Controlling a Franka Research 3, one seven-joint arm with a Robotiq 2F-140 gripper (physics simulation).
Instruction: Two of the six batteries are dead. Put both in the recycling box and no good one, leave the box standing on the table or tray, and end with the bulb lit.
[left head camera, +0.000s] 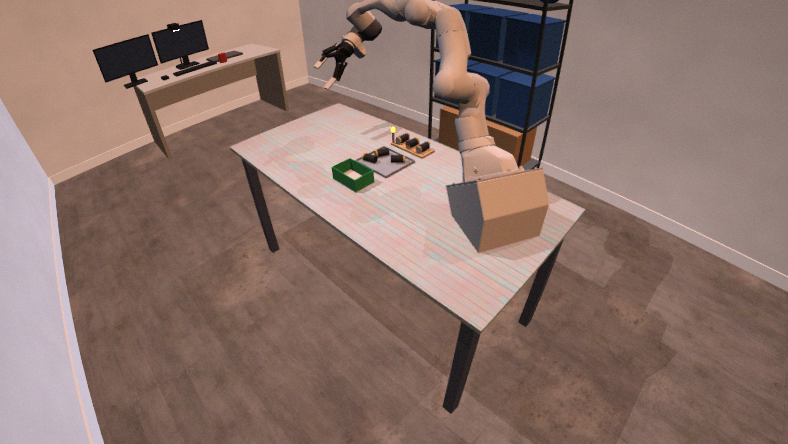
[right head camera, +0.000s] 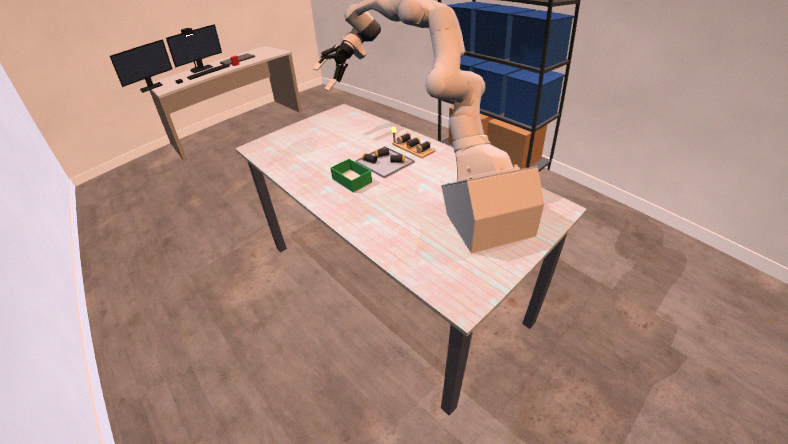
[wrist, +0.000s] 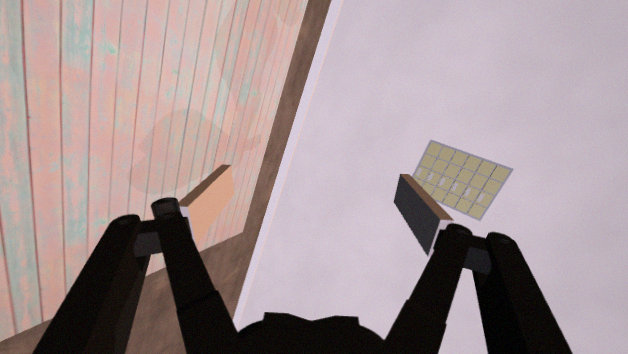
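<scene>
My gripper (left head camera: 324, 76) (right head camera: 323, 77) (wrist: 314, 184) is open and empty, high above the far left end of the table. Three dark batteries lie loose on a grey tray (left head camera: 386, 169) (right head camera: 384, 169): a left one (left head camera: 370, 158) (right head camera: 370, 158), a back one (left head camera: 382, 151) (right head camera: 382, 151) and a right one (left head camera: 397, 158) (right head camera: 397, 158). Three more batteries (left head camera: 411, 143) (right head camera: 413, 142) sit in a row on an orange holder (left head camera: 424, 153) (right head camera: 425, 153). The bulb (left head camera: 393, 129) (right head camera: 393, 130) beside them glows yellow. The green recycling box (left head camera: 361, 182) (right head camera: 360, 182) stands on the table, with no battery visible inside.
A large tan box-like block (left head camera: 512, 215) (right head camera: 506, 212) stands on the table (left head camera: 408, 248) (right head camera: 402, 248) near the arm's base. A black shelf rack (left head camera: 538, 82) (right head camera: 542, 82) with blue bins stands behind the arm. A desk (left head camera: 209, 82) (right head camera: 220, 85) with two monitors stands at the far left.
</scene>
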